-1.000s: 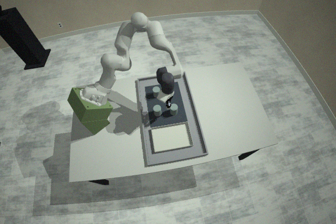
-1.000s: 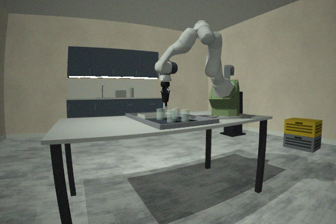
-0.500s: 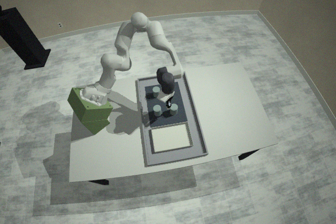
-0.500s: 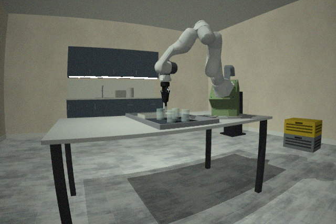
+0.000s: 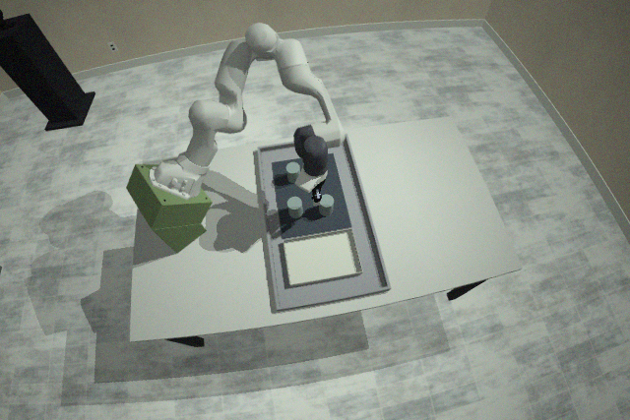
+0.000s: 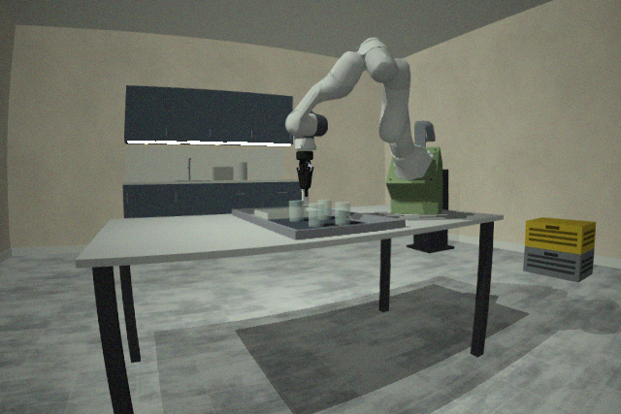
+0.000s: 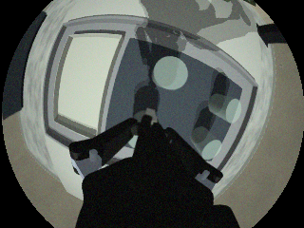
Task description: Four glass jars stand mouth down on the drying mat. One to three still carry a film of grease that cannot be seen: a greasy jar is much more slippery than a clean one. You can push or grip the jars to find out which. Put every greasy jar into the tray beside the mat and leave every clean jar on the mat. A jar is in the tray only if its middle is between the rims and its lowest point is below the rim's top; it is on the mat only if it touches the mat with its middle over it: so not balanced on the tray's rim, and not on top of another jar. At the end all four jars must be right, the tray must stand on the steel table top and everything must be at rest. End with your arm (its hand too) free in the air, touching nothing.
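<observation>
My gripper is now 110 mm above the grey steel surround and 10 mm to the left of it. The rest, counted from my hand: white tray 220 mm to the right, 100 mm below; dark drying mat 110 mm below, 100 mm to the left, 20 mm behind.
</observation>
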